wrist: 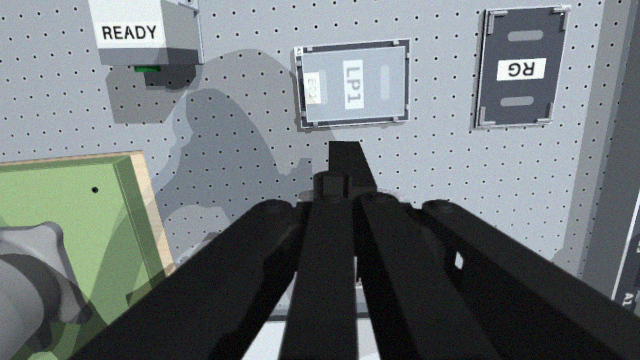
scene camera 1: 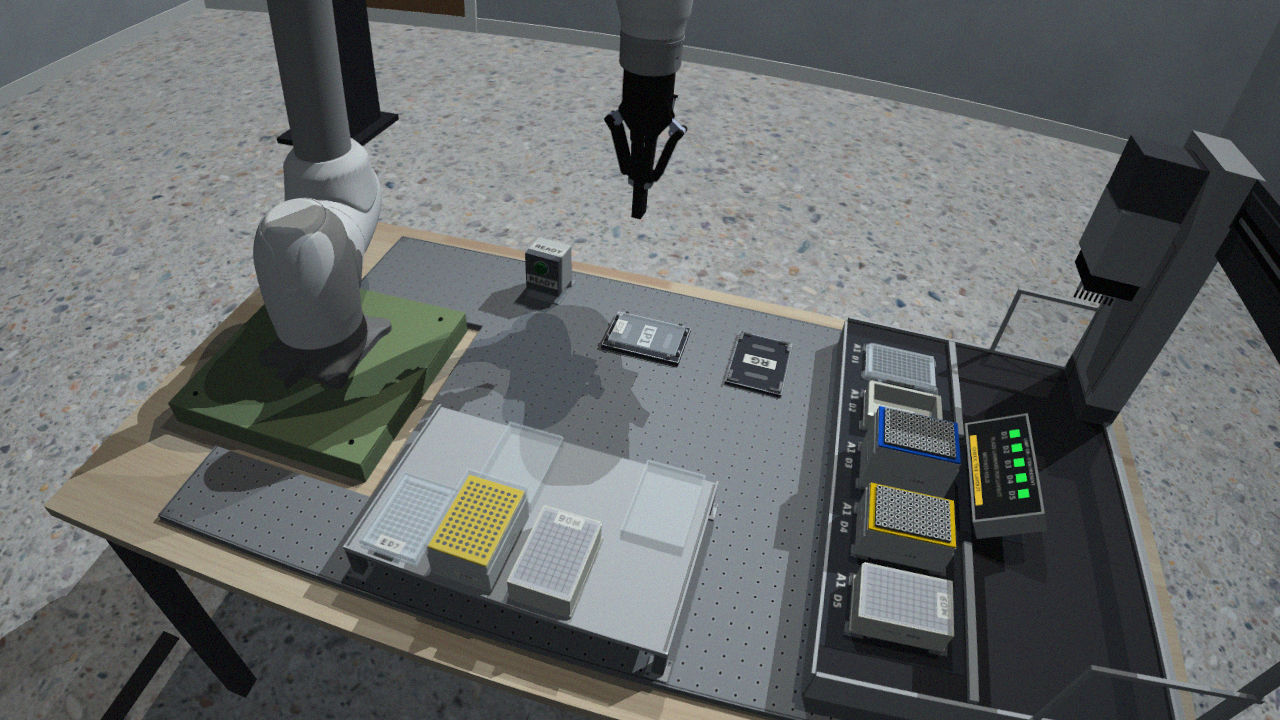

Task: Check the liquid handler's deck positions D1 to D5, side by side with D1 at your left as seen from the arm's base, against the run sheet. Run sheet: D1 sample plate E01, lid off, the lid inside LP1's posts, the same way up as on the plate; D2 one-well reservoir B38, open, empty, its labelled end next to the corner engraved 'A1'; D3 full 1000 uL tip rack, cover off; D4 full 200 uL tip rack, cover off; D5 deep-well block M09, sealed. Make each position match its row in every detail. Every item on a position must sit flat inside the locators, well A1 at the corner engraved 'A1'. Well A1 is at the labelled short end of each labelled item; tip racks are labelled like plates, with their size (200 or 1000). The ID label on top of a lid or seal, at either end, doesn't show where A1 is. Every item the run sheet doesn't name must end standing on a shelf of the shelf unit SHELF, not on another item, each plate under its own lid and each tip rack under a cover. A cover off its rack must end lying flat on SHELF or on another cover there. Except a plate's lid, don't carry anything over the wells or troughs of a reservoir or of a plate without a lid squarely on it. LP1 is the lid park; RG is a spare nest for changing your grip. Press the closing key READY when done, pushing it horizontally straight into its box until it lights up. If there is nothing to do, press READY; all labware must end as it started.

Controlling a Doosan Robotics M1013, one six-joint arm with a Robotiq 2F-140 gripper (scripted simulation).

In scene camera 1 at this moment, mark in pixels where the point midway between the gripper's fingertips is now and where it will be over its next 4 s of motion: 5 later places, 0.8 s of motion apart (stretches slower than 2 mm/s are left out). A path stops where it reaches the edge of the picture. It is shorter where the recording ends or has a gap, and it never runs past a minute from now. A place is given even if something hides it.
My gripper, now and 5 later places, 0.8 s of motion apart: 638, 214; 574, 202; 522, 192; 522, 210; 523, 228; 523, 244
